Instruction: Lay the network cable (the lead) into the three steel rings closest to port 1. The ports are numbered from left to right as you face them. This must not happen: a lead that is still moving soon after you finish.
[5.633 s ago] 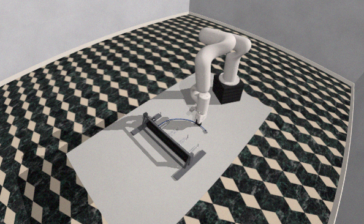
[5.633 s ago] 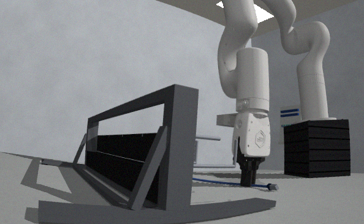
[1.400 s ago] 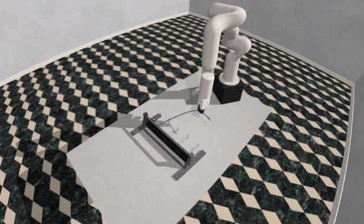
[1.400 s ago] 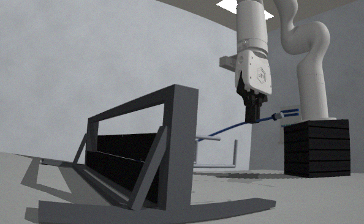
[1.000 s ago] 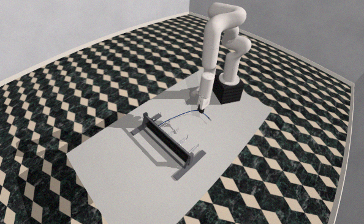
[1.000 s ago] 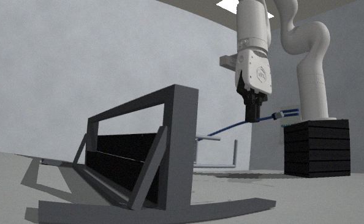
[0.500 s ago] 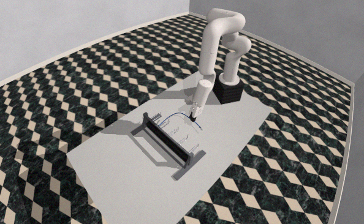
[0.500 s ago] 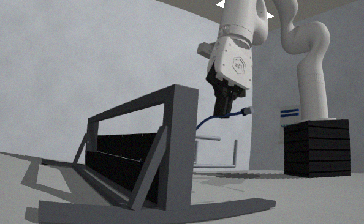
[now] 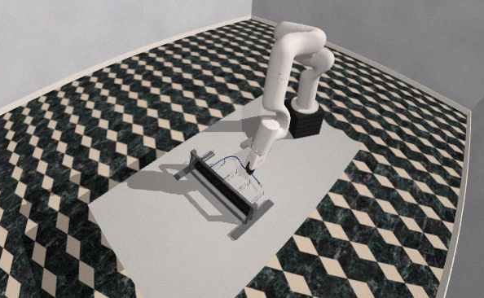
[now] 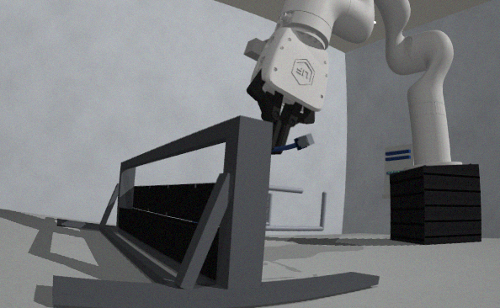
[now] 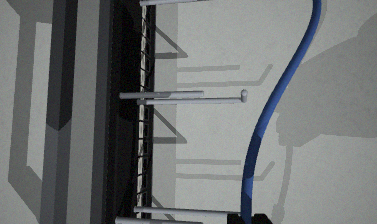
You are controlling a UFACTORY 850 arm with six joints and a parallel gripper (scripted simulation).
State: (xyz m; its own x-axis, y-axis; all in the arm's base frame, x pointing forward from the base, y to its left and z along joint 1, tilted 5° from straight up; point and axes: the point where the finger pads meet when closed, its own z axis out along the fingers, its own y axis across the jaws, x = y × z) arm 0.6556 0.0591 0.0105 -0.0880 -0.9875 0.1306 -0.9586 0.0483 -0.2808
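Right now my hand is 8 cm to the right of the grey plug, 3 cm short of it and 2 cm above it. The rest, counted from my hand: dark grey rack: 11 cm ahead, 10 cm to the right, 10 cm below.
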